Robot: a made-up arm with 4 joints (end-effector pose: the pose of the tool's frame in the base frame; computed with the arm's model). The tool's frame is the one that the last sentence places.
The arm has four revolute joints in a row. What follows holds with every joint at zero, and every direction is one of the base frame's. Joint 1 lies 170 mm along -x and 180 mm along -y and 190 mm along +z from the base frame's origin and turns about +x. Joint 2 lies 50 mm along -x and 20 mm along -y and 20 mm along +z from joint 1 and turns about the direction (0.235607, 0.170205, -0.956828). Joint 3 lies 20 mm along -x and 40 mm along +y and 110 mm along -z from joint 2 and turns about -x. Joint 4 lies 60 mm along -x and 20 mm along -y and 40 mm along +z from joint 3 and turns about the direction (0.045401, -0.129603, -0.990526). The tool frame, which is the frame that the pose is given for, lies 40 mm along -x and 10 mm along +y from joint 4; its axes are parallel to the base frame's.
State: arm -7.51 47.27 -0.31 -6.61
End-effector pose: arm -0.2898 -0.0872 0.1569 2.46 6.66 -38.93
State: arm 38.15 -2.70 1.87 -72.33
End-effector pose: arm -0.3205 -0.1839 0.1332 12.08 -25.56 72.98
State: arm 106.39 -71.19 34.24 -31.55
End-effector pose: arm -0.2783 -0.1000 0.0835 -26.47 -78.40 66.98
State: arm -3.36 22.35 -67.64 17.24
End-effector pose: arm -0.3299 -0.1483 0.1243 68.11 18.56 -29.91
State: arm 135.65 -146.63 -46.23 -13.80
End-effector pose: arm -0.0810 -0.1128 0.1531 -111.15 -28.53 -172.89
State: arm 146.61 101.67 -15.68 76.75
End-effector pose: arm -0.1527 -0.2371 0.2329 -159.23 -14.99 171.94
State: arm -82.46 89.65 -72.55 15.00
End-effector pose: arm -0.2189 -0.1875 0.0623 78.18 -45.23 -92.87
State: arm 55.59 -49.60 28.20 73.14
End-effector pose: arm -0.3114 -0.1321 0.1070 47.76 -11.89 -48.21
